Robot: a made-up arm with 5 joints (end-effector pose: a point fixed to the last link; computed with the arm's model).
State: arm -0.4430 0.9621 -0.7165 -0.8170 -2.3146
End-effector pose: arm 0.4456 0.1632 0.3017 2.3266 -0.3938 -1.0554
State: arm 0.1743 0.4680 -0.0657 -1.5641 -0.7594
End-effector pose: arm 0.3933 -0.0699 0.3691 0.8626 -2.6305 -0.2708
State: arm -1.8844 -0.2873 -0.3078 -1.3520 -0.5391
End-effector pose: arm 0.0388 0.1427 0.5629 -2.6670 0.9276 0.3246
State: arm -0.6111 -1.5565 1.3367 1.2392 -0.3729
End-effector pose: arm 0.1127 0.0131 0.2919 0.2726 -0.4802 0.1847
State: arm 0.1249 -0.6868 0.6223 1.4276 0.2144
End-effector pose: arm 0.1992 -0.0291 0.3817 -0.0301 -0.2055 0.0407
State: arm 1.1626 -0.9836 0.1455 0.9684 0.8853
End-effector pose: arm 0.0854 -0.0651 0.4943 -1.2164 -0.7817 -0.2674
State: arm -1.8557 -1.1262 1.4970 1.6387 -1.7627
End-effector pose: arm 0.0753 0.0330 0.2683 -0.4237 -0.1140 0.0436
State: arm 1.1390 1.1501 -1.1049 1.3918 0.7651
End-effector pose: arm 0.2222 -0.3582 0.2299 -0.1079 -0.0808 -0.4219
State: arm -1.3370 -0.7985 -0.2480 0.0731 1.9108
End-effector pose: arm 0.0947 0.0416 0.5766 0.7751 2.8841 -0.9192
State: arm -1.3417 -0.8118 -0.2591 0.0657 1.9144
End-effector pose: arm 0.0930 0.0352 0.5778 0.7769 2.8969 -0.8711
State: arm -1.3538 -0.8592 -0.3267 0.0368 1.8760
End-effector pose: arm 0.0862 0.0066 0.5831 0.7187 2.9785 -0.6556
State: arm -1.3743 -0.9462 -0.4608 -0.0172 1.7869
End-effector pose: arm 0.0746 -0.0503 0.5849 -0.5666 -3.0793 0.2299
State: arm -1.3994 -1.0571 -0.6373 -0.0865 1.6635
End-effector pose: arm 0.0630 -0.1250 0.5695 0.3344 3.0930 0.3274
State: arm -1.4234 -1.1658 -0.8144 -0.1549 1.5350
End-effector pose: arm 0.0556 -0.1948 0.5348 0.0930 2.9556 0.8514
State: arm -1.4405 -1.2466 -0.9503 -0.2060 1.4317
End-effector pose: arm 0.0529 -0.2413 0.4969 -0.0794 2.7609 1.2050
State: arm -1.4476 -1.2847 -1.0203 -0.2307 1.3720
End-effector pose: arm 0.0521 -0.2614 0.4750 -0.1640 2.6359 1.3595
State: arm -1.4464 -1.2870 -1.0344 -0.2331 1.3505
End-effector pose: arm 0.0515 -0.2639 0.4721 -0.1890 2.6106 1.3753
